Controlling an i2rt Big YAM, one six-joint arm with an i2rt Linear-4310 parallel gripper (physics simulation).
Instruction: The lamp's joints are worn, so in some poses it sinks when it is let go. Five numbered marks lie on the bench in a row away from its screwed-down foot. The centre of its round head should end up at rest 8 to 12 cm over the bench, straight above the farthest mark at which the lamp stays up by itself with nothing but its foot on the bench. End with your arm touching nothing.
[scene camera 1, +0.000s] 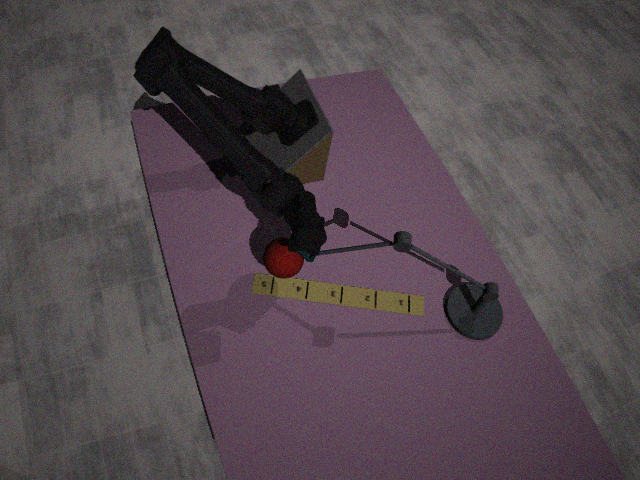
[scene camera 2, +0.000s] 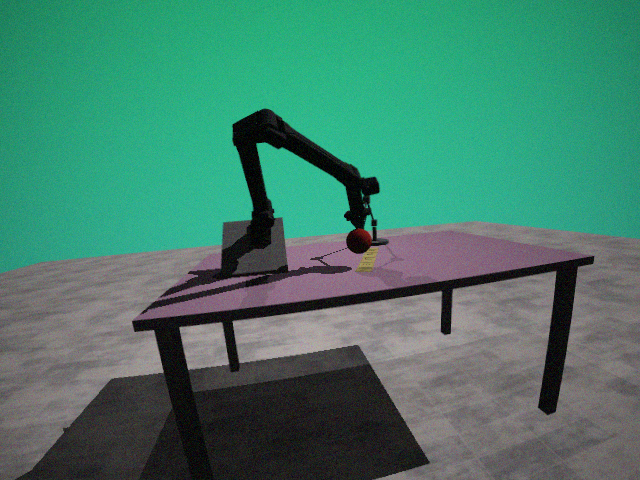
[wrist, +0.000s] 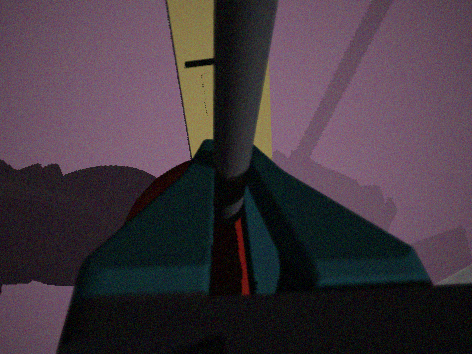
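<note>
I can see my gripper (wrist: 225, 153). A lamp rod is here too, visible both at (scene camera 1: 278, 260) and at (wrist: 242, 43).
</note>
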